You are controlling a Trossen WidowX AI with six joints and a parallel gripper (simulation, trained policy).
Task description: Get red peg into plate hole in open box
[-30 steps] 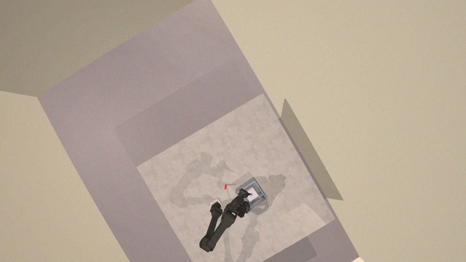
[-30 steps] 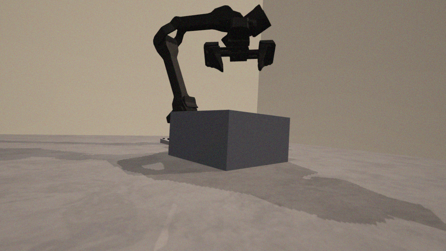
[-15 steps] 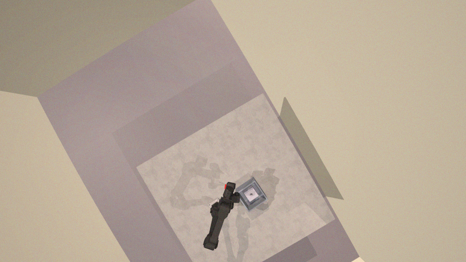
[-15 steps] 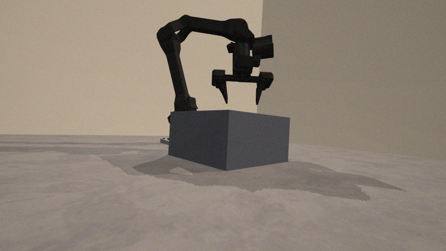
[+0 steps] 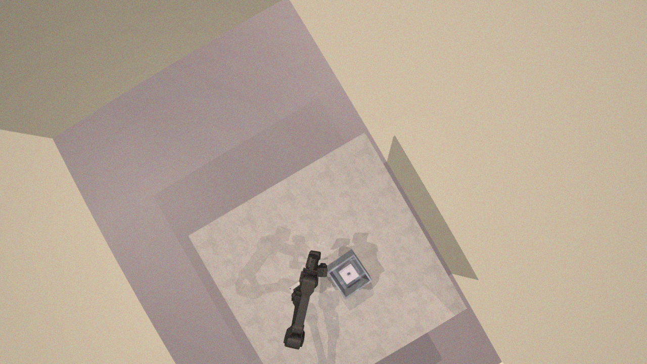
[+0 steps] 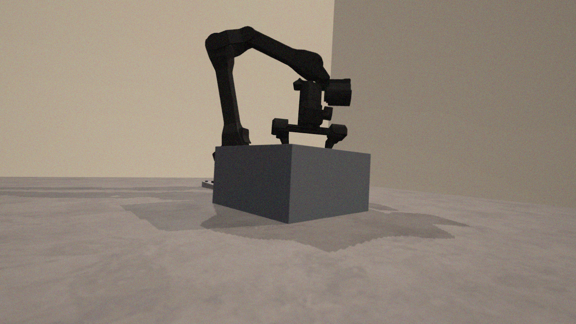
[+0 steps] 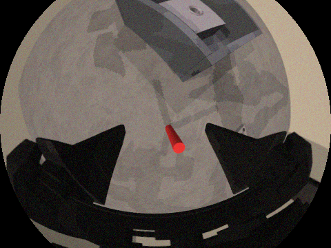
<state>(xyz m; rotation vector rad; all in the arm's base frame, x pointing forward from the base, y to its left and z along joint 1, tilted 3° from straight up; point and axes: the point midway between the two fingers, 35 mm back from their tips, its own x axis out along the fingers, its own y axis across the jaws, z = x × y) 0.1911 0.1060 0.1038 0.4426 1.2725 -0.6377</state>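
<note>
The red peg is 3 cm behind my gripper tip, 1 cm to the left of it and 4 cm below it. Also, from my gripper tip: grey-blue box 11 cm ahead, 17 cm to the right, 5 cm below; pale plate 11 cm ahead, 17 cm to the right, 3 cm below.
</note>
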